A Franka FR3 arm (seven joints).
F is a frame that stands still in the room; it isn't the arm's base.
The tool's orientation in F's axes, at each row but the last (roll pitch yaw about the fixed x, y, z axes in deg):
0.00, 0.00, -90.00
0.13, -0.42, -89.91
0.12, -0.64, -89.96
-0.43, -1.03, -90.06
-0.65, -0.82, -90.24
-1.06, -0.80, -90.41
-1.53, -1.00, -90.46
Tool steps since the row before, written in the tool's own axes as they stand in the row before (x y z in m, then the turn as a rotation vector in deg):
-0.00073, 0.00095, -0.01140, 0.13, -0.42, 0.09
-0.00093, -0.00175, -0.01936, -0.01, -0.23, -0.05
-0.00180, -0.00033, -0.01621, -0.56, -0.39, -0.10
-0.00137, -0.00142, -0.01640, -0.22, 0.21, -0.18
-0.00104, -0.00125, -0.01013, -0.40, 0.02, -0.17
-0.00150, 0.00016, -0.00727, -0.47, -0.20, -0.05
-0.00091, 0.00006, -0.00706, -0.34, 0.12, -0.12
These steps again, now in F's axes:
0.00095, 0.00073, -0.01140, -0.42, -0.13, 0.09
-0.00171, 0.00079, -0.01937, -0.23, 0.01, -0.05
-0.00030, 0.00162, -0.01623, -0.39, 0.56, -0.11
-0.00154, 0.00108, -0.01641, 0.21, 0.22, -0.19
-0.00136, 0.00090, -0.01013, 0.02, 0.40, -0.18
0.00004, 0.00140, -0.00729, -0.20, 0.47, -0.05
-0.00012, 0.00079, -0.00707, 0.12, 0.34, -0.13

